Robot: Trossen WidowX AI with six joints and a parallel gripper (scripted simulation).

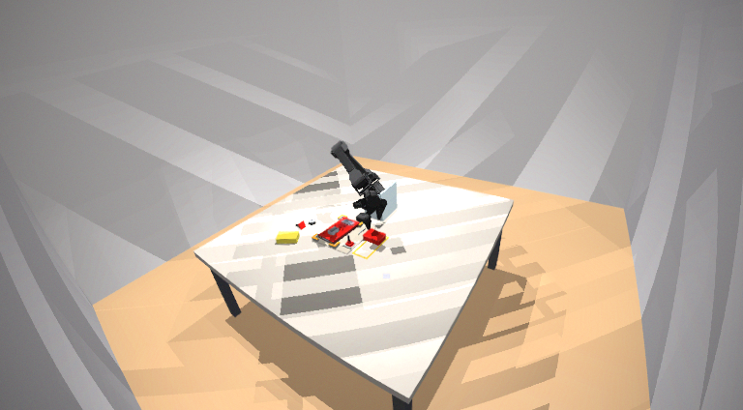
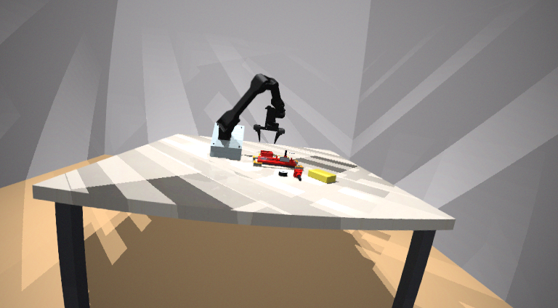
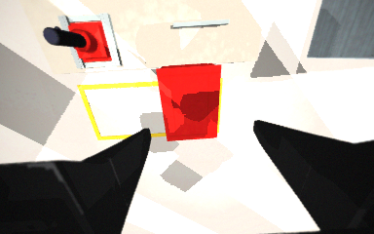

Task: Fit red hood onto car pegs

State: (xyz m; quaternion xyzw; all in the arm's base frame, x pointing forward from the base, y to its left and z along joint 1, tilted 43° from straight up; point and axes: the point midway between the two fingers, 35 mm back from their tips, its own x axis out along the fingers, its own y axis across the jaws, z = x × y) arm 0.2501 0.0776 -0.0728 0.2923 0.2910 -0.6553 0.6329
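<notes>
My gripper tip is now 1 cm short of the red hood and 6 cm above it. Also, from my gripper tip: yellow block 22 cm ahead, 40 cm to the right, 7 cm below; wheel 4 cm ahead, 39 cm to the right, 7 cm below.
</notes>
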